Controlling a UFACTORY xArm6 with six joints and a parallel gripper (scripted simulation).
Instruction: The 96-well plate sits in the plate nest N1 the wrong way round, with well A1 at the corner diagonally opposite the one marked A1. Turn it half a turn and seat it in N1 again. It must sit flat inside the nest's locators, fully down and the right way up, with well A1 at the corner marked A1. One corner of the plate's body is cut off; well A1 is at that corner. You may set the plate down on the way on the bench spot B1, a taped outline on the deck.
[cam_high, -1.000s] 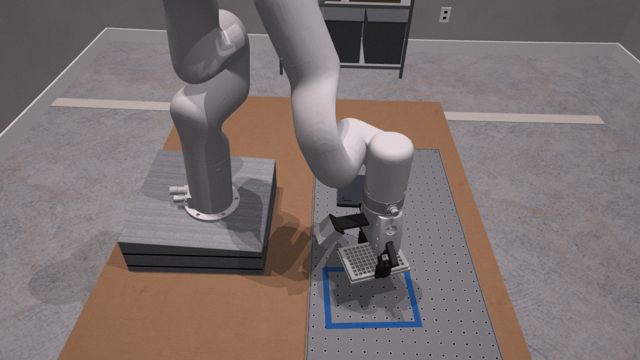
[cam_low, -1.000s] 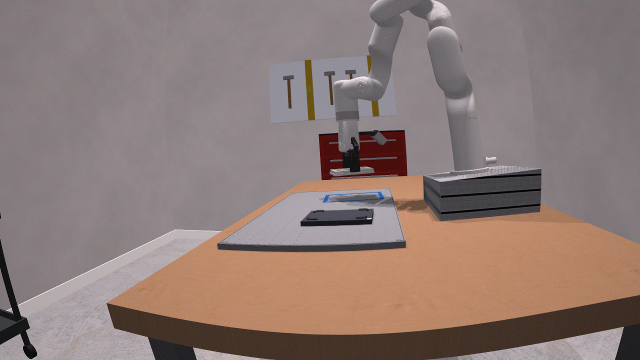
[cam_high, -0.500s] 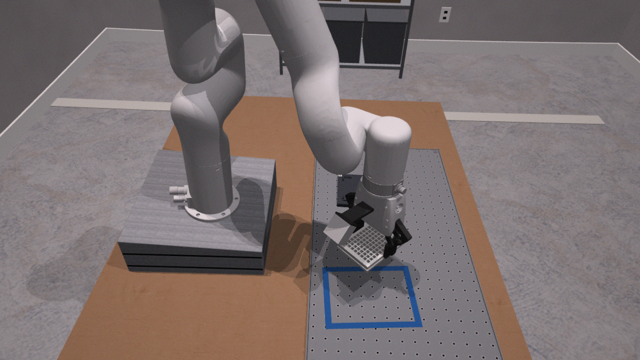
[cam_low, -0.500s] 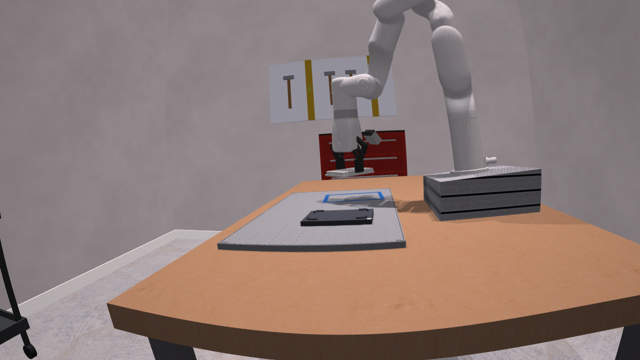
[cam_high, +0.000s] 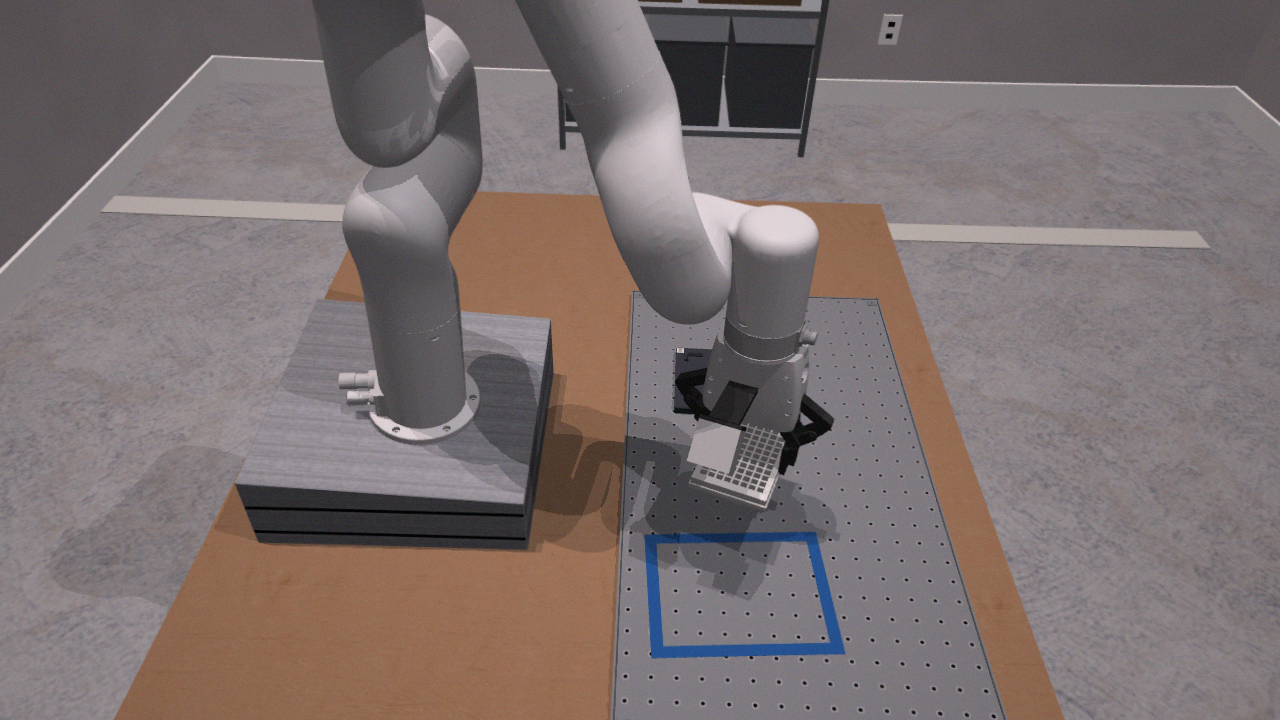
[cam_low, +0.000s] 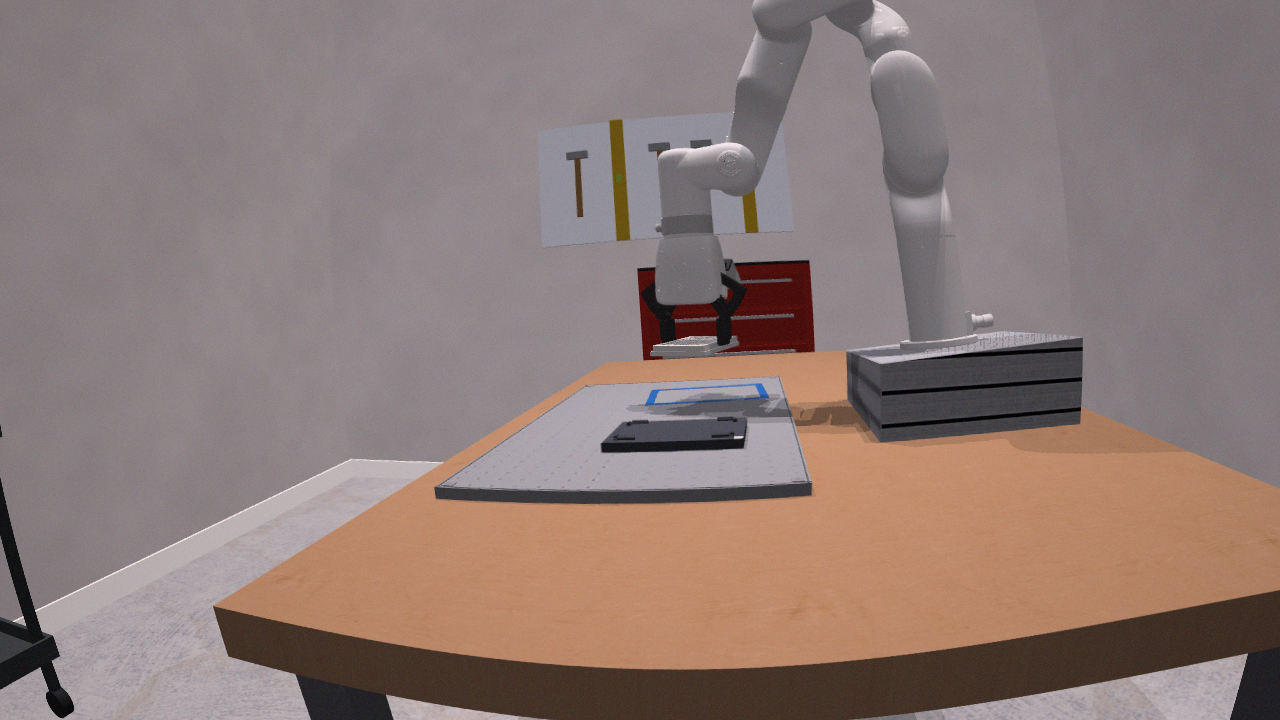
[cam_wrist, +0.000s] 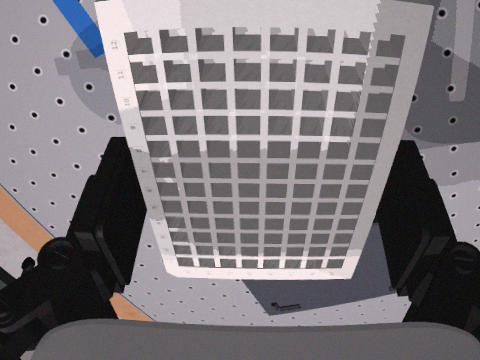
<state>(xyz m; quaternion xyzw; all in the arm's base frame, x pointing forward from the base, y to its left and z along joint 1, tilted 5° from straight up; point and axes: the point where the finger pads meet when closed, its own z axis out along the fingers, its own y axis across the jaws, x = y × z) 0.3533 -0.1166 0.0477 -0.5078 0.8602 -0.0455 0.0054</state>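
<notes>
Right now the black plate nest N1 is 4 cm ahead of my hand, 21 cm to the left of it and 10 cm below it. Round my hand: white 96-well plate (1 cm below); then small A1 label (3 cm behind, 27 cm to the left, 9 cm below).
</notes>
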